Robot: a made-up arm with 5 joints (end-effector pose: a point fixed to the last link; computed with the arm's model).
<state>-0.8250 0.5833 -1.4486 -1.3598 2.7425</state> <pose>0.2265 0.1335 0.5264 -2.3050 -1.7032 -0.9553</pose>
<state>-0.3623 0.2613 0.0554 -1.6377 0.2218</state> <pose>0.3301 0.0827 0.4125 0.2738 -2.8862 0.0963</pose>
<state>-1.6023 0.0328 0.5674 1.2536 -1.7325</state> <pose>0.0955 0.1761 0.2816 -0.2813 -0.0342 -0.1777</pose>
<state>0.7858 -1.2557 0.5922 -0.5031 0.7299</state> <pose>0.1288 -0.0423 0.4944 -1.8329 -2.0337 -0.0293</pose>
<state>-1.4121 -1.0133 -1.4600 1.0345 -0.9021</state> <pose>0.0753 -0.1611 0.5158 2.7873 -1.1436 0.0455</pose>
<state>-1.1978 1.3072 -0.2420 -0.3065 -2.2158</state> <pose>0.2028 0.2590 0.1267 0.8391 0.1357 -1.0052</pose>
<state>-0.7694 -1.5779 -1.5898 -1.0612 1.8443</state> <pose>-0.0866 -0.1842 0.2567 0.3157 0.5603 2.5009</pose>
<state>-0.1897 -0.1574 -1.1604 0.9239 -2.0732</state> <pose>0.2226 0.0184 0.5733 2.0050 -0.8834 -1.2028</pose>
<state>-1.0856 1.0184 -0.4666 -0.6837 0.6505</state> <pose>0.2584 0.2970 0.2605 0.4479 -1.8154 1.2239</pose>
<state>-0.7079 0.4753 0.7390 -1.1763 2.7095</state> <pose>0.2751 0.1462 0.2497 1.7170 1.1605 -2.1388</pose>
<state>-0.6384 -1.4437 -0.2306 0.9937 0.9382</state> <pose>0.0474 -0.0428 0.5053 -0.2984 -2.3642 0.7864</pose>
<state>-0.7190 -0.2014 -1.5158 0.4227 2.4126</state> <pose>0.1225 0.0161 0.6065 -2.2744 -2.1118 0.4313</pose>
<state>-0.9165 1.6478 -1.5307 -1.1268 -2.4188</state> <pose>0.3012 0.2590 0.2763 2.6696 0.3251 -0.5425</pose>
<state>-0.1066 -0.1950 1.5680 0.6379 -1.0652</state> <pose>0.1471 -0.0005 0.2277 -0.2630 0.3762 -0.9904</pose>
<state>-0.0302 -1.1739 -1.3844 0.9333 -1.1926</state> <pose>-0.0978 -0.0118 0.4904 -1.8387 2.4917 -0.0478</pose>
